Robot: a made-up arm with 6 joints. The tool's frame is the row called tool. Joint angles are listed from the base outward. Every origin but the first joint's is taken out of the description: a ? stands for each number. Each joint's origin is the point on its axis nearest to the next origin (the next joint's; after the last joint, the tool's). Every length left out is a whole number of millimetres.
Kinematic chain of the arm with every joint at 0, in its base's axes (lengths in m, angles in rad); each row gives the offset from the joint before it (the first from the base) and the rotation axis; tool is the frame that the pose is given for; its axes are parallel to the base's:
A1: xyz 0 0 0.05 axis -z
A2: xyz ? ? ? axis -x
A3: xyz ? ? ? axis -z
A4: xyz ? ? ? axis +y
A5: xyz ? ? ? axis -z
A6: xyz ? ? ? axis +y
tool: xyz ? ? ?
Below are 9 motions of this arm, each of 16 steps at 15 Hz.
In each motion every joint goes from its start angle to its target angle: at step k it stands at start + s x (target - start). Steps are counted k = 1, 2, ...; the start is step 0. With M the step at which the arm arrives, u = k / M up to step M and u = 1 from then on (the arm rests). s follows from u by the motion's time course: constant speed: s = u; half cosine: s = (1 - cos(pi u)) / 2; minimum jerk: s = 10 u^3 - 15 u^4 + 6 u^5.
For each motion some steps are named. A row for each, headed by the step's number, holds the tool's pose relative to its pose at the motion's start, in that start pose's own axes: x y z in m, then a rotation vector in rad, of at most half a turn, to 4 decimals.
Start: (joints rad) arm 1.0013 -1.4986 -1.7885 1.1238 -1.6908 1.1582
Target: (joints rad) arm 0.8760 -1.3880 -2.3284 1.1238 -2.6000 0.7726
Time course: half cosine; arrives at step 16
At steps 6, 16:
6: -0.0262 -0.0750 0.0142 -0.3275 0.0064 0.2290
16: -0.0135 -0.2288 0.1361 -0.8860 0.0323 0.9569

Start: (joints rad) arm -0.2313 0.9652 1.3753 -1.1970 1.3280 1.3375
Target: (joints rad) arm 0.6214 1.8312 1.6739 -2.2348 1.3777 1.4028
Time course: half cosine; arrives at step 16
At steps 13, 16:
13: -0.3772 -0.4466 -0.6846 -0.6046 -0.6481 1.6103
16: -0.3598 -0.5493 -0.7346 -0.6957 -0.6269 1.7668

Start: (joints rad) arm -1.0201 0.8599 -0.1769 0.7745 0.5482 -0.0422
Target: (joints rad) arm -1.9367 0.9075 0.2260 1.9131 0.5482 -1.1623
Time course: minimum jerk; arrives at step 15
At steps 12, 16:
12: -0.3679 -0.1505 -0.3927 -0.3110 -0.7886 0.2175
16: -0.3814 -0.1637 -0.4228 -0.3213 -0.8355 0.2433

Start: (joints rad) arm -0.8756 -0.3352 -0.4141 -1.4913 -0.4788 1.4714
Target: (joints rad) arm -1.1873 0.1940 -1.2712 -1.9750 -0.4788 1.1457
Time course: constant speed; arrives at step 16
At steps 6, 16:
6: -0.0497 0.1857 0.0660 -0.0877 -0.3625 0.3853
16: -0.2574 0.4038 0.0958 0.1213 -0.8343 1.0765

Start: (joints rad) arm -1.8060 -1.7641 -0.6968 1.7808 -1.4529 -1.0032
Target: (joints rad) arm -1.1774 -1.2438 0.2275 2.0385 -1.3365 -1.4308
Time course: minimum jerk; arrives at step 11
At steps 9, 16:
9: -0.0815 0.1162 -0.1777 -0.4380 -1.4587 -0.0795
16: -0.0804 0.1150 -0.1916 -0.4497 -1.5307 -0.0575

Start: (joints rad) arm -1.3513 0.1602 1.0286 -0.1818 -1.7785 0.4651
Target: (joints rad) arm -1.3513 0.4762 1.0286 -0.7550 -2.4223 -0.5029
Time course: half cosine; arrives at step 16
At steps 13, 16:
13: -0.1061 0.0410 0.3380 -0.6300 -0.3283 0.6065
16: -0.1075 0.0570 0.3746 -0.6459 -0.3294 0.6846

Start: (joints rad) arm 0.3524 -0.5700 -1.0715 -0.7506 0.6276 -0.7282
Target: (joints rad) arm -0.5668 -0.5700 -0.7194 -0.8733 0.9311 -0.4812
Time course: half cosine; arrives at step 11
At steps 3, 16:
3: 0.0052 0.0221 0.0153 0.0196 0.1232 -0.0832
16: 0.0341 0.1007 0.0868 0.0726 0.7790 -0.3892

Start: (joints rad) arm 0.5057 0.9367 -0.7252 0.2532 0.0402 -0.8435
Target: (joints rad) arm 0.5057 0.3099 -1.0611 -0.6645 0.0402 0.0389
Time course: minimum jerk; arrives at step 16
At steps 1, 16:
1: 0.0000 -0.0002 0.0006 0.0014 -0.0010 0.0000
16: -0.0836 -0.1690 0.2640 0.5585 -0.5084 0.0210

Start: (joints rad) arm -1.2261 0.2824 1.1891 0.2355 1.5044 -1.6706
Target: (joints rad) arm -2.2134 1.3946 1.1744 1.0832 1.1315 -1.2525
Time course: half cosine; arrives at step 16
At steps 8, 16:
8: -0.0772 -0.4591 0.0025 0.5861 0.0265 -0.1600
16: -0.2732 -0.7242 -0.2439 1.1122 0.0992 -0.2627

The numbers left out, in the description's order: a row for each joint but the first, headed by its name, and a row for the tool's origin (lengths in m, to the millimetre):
A2: 0.05 0.24 0
A3: 0 0.03 0.35
A4: 0.11 0.04 0
A5: 0.29 0 -0.07
A6: -0.24 0.12 0
tool: 0.09 0 0.04

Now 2 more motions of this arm.
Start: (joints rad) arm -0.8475 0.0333 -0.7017 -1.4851 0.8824 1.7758
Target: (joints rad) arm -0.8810 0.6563 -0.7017 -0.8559 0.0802 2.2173
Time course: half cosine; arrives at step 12
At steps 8, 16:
8: 0.1570 -0.3278 -0.2897 -0.6942 0.9047 -0.8325
16: 0.1255 -0.4359 -0.3202 -0.8598 1.2338 -1.1335

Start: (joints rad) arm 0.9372 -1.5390 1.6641 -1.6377 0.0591 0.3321
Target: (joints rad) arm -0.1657 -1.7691 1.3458 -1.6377 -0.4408 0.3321
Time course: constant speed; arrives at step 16
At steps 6, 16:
6: -0.1285 0.0662 -0.0500 -0.0579 0.0668 0.6096
16: -0.3184 0.0328 -0.1429 -0.1973 0.2364 1.5871

